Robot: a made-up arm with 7 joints. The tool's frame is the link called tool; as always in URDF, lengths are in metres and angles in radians. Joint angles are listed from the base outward. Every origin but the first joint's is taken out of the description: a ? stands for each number. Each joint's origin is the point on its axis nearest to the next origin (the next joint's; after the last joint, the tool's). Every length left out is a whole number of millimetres.
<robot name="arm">
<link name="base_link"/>
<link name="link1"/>
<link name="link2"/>
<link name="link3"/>
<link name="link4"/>
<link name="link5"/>
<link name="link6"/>
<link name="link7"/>
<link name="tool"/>
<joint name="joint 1" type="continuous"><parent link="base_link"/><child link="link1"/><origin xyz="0 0.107 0"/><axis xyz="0 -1 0"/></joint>
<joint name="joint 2" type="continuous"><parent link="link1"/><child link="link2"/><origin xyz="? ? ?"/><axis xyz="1 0 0"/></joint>
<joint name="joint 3" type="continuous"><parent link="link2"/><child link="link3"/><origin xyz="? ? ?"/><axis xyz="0 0 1"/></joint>
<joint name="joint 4" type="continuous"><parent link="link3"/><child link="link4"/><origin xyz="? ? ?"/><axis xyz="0 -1 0"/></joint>
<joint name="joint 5" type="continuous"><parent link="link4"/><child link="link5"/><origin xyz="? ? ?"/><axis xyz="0 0 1"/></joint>
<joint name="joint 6" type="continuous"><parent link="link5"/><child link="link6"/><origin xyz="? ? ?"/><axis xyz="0 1 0"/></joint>
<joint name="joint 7" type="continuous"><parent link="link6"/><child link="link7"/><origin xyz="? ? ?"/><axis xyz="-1 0 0"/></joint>
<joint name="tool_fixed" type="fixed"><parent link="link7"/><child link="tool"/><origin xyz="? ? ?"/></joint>
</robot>
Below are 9 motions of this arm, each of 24 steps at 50 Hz.
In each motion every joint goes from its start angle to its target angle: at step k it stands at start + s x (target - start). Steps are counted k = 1, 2, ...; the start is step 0. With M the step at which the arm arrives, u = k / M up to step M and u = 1 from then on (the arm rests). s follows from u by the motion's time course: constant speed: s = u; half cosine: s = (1 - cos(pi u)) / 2; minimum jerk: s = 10 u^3 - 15 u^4 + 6 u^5.
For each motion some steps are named. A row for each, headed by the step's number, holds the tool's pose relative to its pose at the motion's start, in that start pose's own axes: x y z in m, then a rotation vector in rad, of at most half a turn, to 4 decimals.
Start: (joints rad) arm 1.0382 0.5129 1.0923 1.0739 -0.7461 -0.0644 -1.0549
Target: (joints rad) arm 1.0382 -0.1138 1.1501 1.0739 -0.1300 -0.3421 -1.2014
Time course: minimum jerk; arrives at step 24
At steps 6, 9, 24:
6: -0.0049 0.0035 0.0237 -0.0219 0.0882 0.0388
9: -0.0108 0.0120 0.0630 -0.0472 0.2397 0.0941
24: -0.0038 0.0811 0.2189 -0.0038 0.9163 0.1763

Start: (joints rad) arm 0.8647 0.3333 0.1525 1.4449 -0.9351 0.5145 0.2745
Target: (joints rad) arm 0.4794 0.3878 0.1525 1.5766 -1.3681 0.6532 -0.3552
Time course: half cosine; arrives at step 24
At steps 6, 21, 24:
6: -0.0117 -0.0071 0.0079 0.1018 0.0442 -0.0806
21: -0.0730 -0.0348 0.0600 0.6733 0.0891 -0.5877
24: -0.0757 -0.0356 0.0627 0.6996 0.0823 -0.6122

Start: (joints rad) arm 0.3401 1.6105 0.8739 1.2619 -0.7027 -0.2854 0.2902
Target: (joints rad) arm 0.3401 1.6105 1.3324 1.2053 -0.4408 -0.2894 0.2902
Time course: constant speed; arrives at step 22
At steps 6, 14, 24:
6: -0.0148 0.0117 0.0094 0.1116 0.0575 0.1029
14: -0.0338 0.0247 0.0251 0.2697 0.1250 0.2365
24: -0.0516 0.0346 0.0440 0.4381 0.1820 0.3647

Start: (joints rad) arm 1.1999 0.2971 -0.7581 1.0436 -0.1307 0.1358 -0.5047
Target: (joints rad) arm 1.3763 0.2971 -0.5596 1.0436 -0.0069 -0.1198 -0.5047
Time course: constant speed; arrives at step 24
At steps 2, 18, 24:
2: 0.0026 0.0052 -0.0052 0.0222 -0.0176 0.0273
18: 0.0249 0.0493 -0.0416 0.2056 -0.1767 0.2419
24: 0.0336 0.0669 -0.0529 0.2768 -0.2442 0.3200

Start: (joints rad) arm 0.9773 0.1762 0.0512 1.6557 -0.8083 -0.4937 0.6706
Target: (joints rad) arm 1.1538 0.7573 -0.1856 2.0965 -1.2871 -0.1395 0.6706
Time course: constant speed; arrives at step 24
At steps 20, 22, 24:
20: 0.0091 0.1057 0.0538 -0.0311 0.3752 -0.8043
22: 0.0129 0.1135 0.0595 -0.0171 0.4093 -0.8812
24: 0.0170 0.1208 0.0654 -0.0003 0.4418 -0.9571

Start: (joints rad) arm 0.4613 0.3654 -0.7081 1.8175 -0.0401 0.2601 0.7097
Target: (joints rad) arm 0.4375 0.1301 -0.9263 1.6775 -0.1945 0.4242 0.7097
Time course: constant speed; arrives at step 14
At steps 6, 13, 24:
6: 0.0039 -0.0179 -0.0348 -0.0830 0.0415 0.0477
13: 0.0148 -0.0407 -0.0734 -0.1805 0.0907 0.0760
24: 0.0169 -0.0441 -0.0787 -0.1941 0.0978 0.0776

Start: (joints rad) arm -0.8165 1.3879 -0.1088 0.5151 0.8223 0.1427 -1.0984
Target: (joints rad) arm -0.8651 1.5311 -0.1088 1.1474 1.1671 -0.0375 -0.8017
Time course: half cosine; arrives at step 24
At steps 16, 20, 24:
16: 0.0725 0.0142 0.0431 -0.5724 -0.1378 0.4441
20: 0.0865 0.0217 0.0567 -0.7237 -0.1761 0.5328
24: 0.0912 0.0249 0.0619 -0.7801 -0.1901 0.5633

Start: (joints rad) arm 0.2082 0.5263 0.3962 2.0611 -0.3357 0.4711 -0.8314
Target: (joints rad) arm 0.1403 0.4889 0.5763 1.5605 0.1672 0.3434 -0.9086
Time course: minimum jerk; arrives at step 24
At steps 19, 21, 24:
19: -0.0923 -0.0046 0.0041 -0.0253 0.6014 -0.0545
21: -0.0972 -0.0036 0.0052 -0.0185 0.6346 -0.0562
24: -0.0988 -0.0033 0.0055 -0.0160 0.6456 -0.0568

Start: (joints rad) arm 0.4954 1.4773 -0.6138 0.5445 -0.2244 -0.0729 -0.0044
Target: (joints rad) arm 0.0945 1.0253 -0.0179 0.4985 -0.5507 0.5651 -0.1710
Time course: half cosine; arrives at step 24
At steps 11, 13, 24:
11: 0.0428 -0.0626 -0.0067 -0.0305 0.2034 0.0143
13: 0.0526 -0.0840 -0.0044 -0.0489 0.2748 0.0115
24: 0.0742 -0.1598 0.0187 -0.1380 0.5429 -0.0391

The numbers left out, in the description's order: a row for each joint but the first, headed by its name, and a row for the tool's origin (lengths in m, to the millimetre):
joint 2: 0 0 0
joint 3: 0 0 -0.274
joint 4: 0 0 0
joint 5: 0 0 -0.176
joint 6: 0 0 0
joint 7: 0 0 0
tool: 0 0 0

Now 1 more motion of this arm.
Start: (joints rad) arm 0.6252 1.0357 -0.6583 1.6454 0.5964 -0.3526 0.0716
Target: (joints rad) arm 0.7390 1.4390 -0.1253 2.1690 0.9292 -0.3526 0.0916
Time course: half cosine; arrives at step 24
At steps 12, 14, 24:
12: 0.0947 0.0486 0.0095 0.0550 -0.2997 -0.1361
14: 0.1204 0.0545 0.0141 0.0453 -0.3745 -0.1795
24: 0.1910 0.0553 0.0308 -0.0356 -0.5676 -0.3193

